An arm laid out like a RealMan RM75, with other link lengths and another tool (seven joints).
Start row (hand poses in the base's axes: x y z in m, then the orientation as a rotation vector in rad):
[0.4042 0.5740 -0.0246 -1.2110 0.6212 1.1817]
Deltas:
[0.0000 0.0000 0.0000 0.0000 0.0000 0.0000]
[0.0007 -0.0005 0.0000 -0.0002 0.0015 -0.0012]
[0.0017 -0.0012 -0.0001 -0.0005 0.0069 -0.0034]
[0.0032 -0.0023 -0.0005 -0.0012 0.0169 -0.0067]
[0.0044 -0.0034 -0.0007 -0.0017 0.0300 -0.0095]
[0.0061 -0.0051 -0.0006 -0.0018 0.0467 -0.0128]
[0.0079 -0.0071 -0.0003 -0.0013 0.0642 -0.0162]
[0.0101 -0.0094 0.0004 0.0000 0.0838 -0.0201]
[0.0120 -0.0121 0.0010 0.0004 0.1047 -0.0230]
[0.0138 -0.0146 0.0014 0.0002 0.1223 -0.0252]
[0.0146 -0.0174 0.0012 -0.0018 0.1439 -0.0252]
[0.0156 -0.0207 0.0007 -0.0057 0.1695 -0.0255]
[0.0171 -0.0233 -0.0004 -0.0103 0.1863 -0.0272]
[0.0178 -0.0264 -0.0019 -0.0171 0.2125 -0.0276]
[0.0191 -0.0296 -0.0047 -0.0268 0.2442 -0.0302]
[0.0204 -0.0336 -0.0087 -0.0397 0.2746 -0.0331]
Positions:
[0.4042 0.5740 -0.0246 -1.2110 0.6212 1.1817]
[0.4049 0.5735 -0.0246 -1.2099 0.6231 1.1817]
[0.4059 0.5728 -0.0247 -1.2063 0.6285 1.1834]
[0.4074 0.5717 -0.0251 -1.2002 0.6382 1.1872]
[0.4086 0.5706 -0.0253 -1.1924 0.6498 1.1934]
[0.4103 0.5689 -0.0252 -1.1821 0.6641 1.2017]
[0.4121 0.5669 -0.0249 -1.1708 0.6787 1.2105]
[0.4143 0.5646 -0.0242 -1.1573 0.6944 1.2203]
[0.4162 0.5619 -0.0236 -1.1442 0.7112 1.2316]
[0.4180 0.5594 -0.0232 -1.1336 0.7256 1.2411]
[0.4188 0.5566 -0.0234 -1.1232 0.7430 1.2548]
[0.4198 0.5533 -0.0239 -1.1118 0.7647 1.2703]
[0.4213 0.5507 -0.0250 -1.1052 0.7812 1.2788]
[0.4220 0.5476 -0.0265 -1.0955 0.8054 1.2940]
[0.4233 0.5444 -0.0293 -1.0838 0.8368 1.3101]
[0.4246 0.5404 -0.0333 -1.0752 0.8697 1.3243]

